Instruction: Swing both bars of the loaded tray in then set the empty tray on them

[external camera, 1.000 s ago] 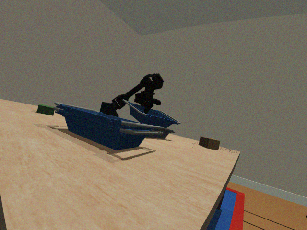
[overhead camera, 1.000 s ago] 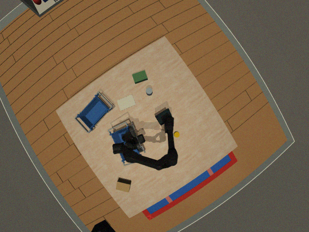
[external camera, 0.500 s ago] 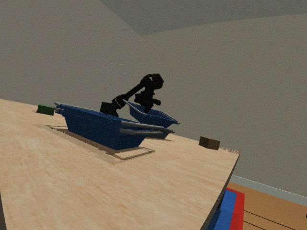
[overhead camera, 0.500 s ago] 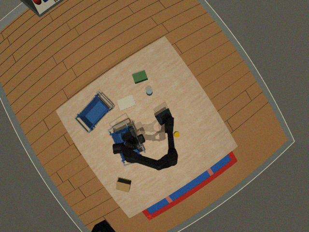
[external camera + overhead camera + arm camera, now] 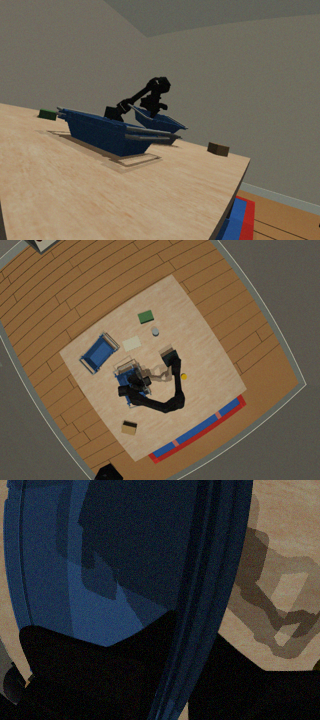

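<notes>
Right now my gripper tip is 7 cm short of the blue tray, 2 cm to the left of it and 1 cm below it. The rest, counted from my gripper tip: grey cylinder 35 cm behind, 24 cm to the right, 8 cm below; pale sheet 13 cm behind, 30 cm to the right, 11 cm below; yellow disc 31 cm behind, 20 cm to the left, 10 cm below.
</notes>
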